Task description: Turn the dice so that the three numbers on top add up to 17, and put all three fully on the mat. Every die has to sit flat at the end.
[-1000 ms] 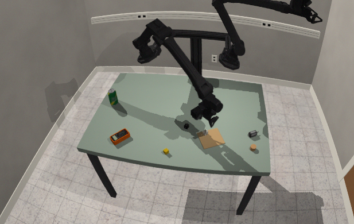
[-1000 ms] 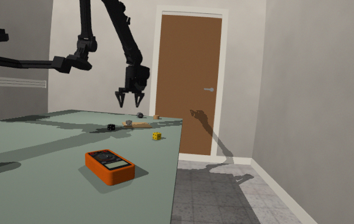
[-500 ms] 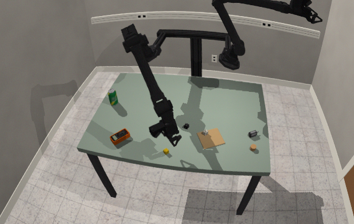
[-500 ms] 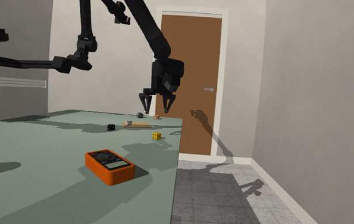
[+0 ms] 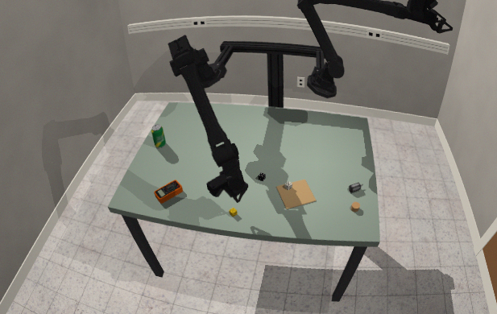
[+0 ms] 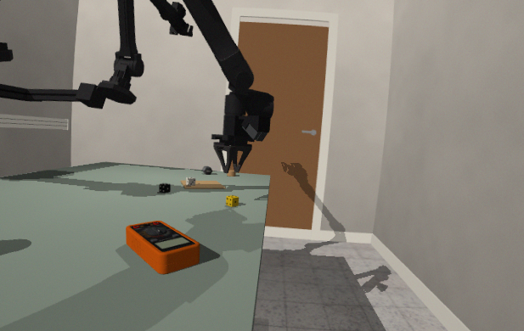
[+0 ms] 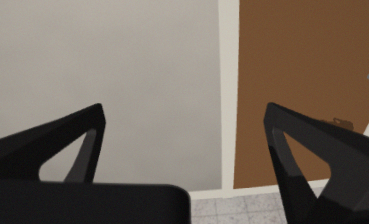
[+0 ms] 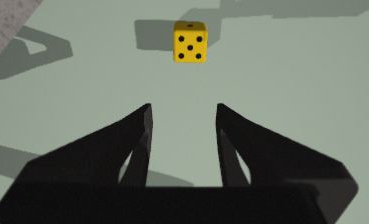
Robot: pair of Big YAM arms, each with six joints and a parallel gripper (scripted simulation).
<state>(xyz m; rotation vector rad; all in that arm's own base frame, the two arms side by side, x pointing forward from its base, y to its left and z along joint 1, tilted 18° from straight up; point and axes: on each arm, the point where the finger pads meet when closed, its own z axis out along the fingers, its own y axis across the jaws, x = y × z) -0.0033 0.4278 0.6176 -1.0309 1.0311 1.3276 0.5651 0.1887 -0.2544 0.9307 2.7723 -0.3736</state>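
The yellow die lies 8 cm below my right hand, 1 cm to the right of it and 1 cm ahead of it. Also, from my right hand: black die 22 cm behind, 8 cm below, 7 cm to the left; then tan mat 24 cm to the left, 14 cm behind, 9 cm below; then white die 20 cm to the left, 17 cm behind, 8 cm below.
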